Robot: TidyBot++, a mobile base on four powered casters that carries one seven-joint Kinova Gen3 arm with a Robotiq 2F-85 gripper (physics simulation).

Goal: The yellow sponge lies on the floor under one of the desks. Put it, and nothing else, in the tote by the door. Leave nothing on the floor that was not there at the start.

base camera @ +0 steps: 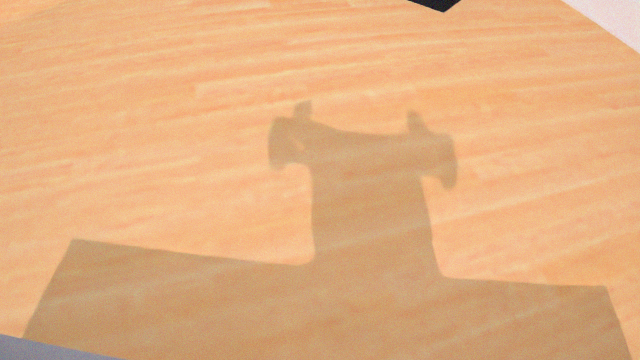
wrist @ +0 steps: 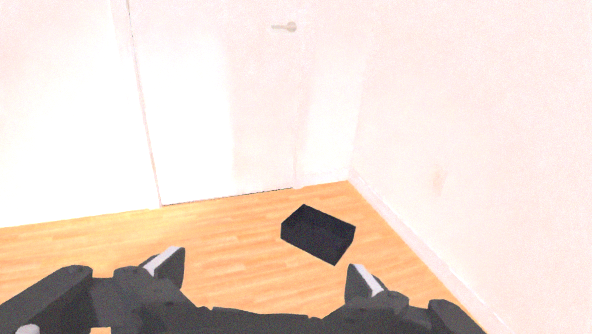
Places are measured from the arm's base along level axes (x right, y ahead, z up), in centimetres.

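Pixels of known places: gripper, fingertip midpoint: (wrist: 265, 274).
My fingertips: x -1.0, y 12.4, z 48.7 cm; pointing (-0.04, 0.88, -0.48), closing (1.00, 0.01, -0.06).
Observation:
For each thing: its top centre in the pictures, then the offset to it from my fingertips. "*": a spot on its surface instead. Level surfaces: height alone.
- black open-topped tote, middle of its top: (wrist: 319, 224) dx +16.0, dy +98.6, dz -78.4 cm
- lever handle, surface spot: (wrist: 285, 27) * dx -5.3, dy +135.6, dz +3.9 cm
- wood floor, its level: dz -88.4 cm
A black open-topped tote (wrist: 318, 235) (base camera: 442, 4) stands on the floor near the door and the room's corner; in the base camera view a corner of it shows at the top edge. No sponge shows inside the part of the tote that is visible. My gripper (wrist: 265, 274) is open, with no object between its fingertips, and the tote is beyond it, a little right of the middle in the wrist view. The yellow sponge and the desks do not show in either view.
A white door (wrist: 220, 115) with a lever handle (wrist: 285, 27) is in the far wall. A white wall (wrist: 475, 125) with a baseboard runs along the right side. The shadow of the arm and base (base camera: 370, 210) falls on the wood floor (base camera: 150, 190).

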